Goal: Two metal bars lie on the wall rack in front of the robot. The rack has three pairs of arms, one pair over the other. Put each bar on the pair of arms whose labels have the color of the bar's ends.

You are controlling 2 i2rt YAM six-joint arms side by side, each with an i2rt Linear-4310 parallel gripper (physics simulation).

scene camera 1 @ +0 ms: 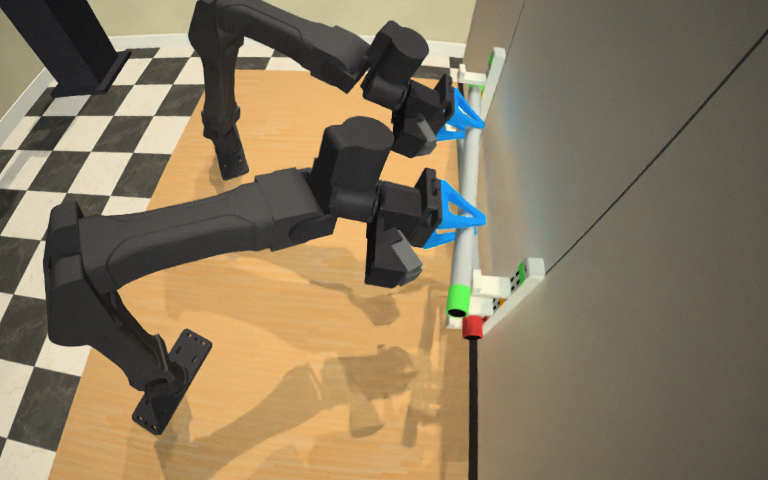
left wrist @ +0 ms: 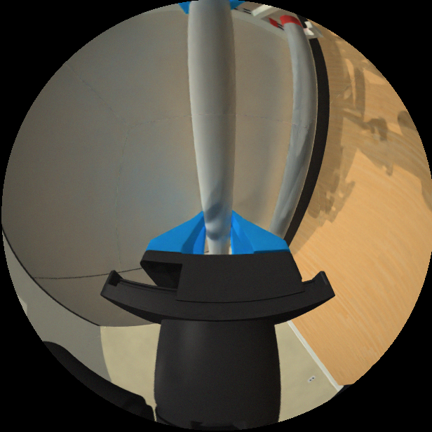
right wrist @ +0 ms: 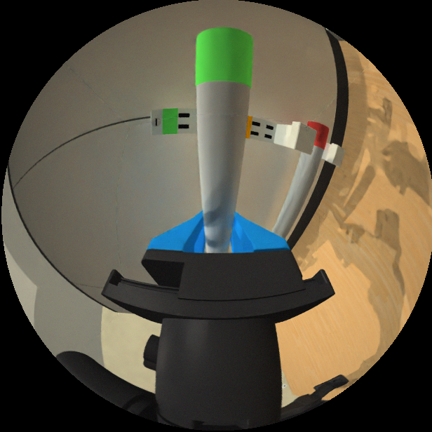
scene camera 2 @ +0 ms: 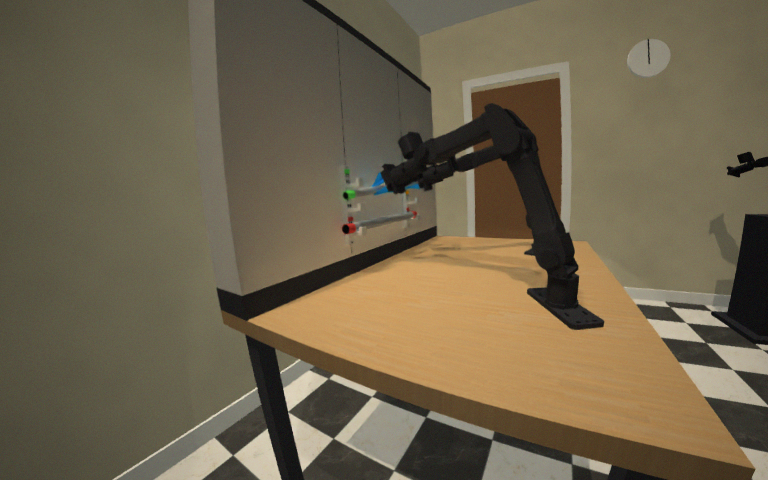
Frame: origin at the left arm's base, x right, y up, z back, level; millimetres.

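Where they show: left gripper, fingertip midpoint: [scene camera 1: 479,130] [scene camera 2: 373,191]; right gripper, fingertip midpoint: [scene camera 1: 480,225]; left arm's base, origin of the base link: [scene camera 1: 229,149] [scene camera 2: 560,307]; right arm's base, origin of the base link: [scene camera 1: 173,380].
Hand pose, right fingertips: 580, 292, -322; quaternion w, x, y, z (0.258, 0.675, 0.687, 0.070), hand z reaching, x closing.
Each offset is from my right fingertips to the centre of the thing, as dx, dy, dz. "spot": to the spot under its first point. Level surfaces: height alone.
The green-ended bar {-99, -5, -44} [scene camera 1: 461,260] [scene camera 2: 365,191] [left wrist: 212,75] [right wrist: 222,125] is off the rack arms, in front of the rack; its near end is between top and middle arm height in scene camera 2. My left gripper [scene camera 1: 473,129] [left wrist: 217,215] is shut on it toward its far end. My right gripper [scene camera 1: 474,225] [right wrist: 217,214] is shut on it nearer the near end. The red-ended bar {-101, -130, -74} [scene camera 2: 382,219] [left wrist: 304,90] [right wrist: 300,185] lies on the lowest arms, by red labels. The green label {spot: +95, +49, +14} [scene camera 1: 522,273] [right wrist: 170,121] is topmost, the orange label {spot: +101, -33, +18} [scene camera 1: 500,303] [right wrist: 248,127] below it.
The wall rack {spot: +99, +64, +7} [scene camera 1: 534,268] [right wrist: 156,121] is fixed to the grey wall panel [scene camera 1: 651,283] [scene camera 2: 283,141]. Its white near top arm [scene camera 1: 490,284] sticks out close beside the held bar. The wooden table {dy -292} [scene camera 1: 254,441] [scene camera 2: 453,350] lies below the bars and arms.
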